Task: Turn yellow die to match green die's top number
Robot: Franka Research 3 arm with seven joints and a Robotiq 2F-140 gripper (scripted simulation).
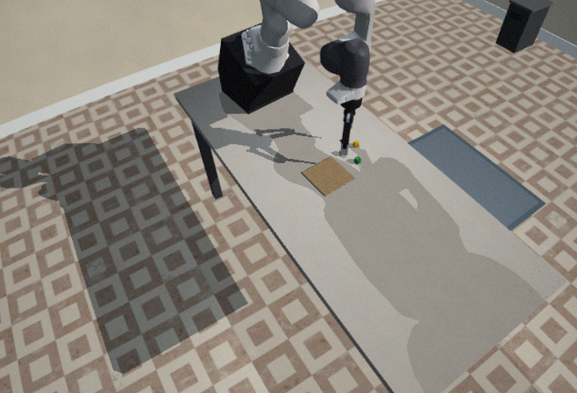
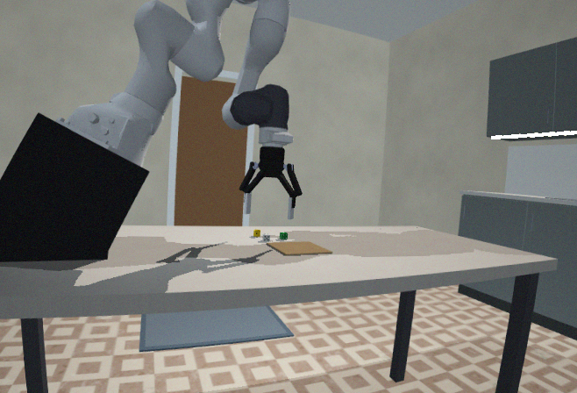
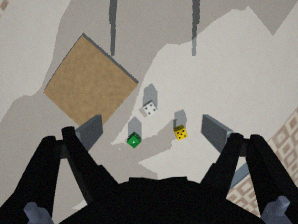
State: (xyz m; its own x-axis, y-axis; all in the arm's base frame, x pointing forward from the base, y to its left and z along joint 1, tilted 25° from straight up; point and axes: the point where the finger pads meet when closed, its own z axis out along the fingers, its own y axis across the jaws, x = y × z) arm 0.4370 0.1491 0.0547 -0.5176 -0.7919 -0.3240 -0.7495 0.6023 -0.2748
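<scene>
Right now the white die is 1 cm to the right of my hand and 7 cm below it. Also, from my hand: green die 6 cm ahead, 2 cm to the left, 7 cm below; yellow die 2 cm behind, 6 cm to the left, 7 cm below; tan mat 7 cm ahead, 11 cm to the right, 8 cm below.
</scene>
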